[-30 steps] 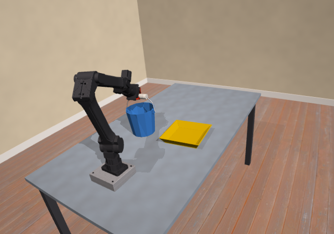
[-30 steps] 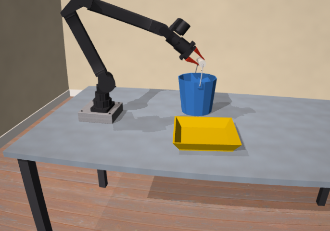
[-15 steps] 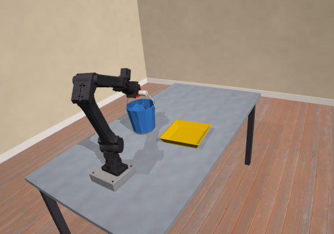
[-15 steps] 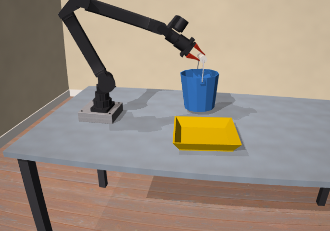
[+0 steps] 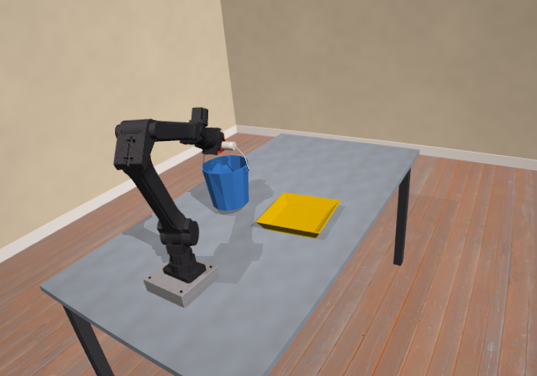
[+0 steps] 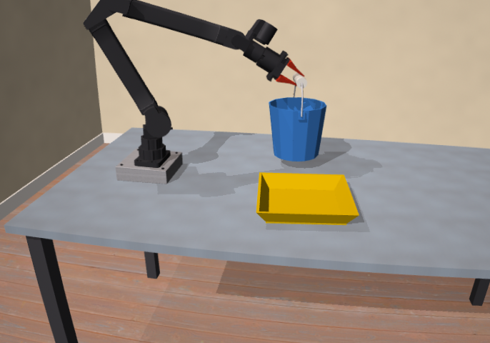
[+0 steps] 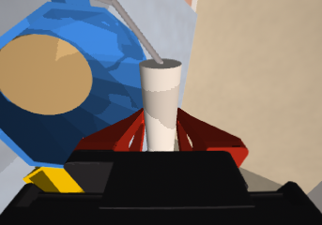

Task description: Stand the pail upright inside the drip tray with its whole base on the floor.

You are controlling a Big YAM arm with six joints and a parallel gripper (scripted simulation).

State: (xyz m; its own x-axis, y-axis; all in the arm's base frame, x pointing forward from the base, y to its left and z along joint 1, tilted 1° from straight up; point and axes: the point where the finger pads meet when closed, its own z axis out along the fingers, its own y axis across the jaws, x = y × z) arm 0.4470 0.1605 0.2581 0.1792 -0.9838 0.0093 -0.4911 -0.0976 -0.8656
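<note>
Now: the blue pail 10 cm below my hand. Also, from my hand: pail handle: 3 cm below; yellow drip tray: 31 cm to the right, 28 cm below, 4 cm ahead.
</note>
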